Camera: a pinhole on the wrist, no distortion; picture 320 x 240 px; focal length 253.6 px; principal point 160.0 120.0 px. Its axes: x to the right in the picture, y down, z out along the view. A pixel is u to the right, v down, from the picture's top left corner.
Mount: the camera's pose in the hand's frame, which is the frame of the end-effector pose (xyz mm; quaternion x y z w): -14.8 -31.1 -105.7 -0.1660 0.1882 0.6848 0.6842
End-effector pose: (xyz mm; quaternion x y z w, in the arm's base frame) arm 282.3 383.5 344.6 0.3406 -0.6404 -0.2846 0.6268
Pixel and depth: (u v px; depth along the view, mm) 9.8 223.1 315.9
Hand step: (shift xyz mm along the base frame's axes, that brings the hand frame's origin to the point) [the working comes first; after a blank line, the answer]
In the camera's frame: -187.1 128.4 315.9

-263.3 63.5 -126.4
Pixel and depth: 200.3 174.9 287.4
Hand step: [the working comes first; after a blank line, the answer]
In the camera's frame: 45.7 62.2 287.4

-137.9 136.7 69.3
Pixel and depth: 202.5 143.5 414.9
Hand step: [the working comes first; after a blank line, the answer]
In the camera's frame: 69.5 38.4 414.9

-242.8 158.8 146.1
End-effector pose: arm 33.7 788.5 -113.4 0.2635 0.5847 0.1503 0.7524
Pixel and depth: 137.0 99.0 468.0
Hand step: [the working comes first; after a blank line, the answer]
In the camera's frame: -42.4 -38.8 468.0

332.9 78.6 117.2
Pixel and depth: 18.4 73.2 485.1
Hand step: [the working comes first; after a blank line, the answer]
In the camera's frame: -270.9 -89.5 485.1

450.7 -76.9 -13.2
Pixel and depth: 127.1 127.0 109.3
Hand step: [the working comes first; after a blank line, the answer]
In the camera's frame: -14.2 3.0 109.3

-6.2 0.8 16.4
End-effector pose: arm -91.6 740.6 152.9 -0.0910 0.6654 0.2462 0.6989
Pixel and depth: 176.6 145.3 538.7
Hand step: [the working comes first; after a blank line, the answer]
In the camera's frame: 35.3 53.7 538.7

188.3 372.6 137.9
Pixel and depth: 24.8 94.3 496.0
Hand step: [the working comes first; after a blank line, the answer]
In the camera's frame: -264.4 -50.3 496.0

412.3 199.3 -11.3
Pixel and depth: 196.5 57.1 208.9
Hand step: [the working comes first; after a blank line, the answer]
In the camera's frame: 30.1 -51.8 208.9

8.8 120.1 -16.7
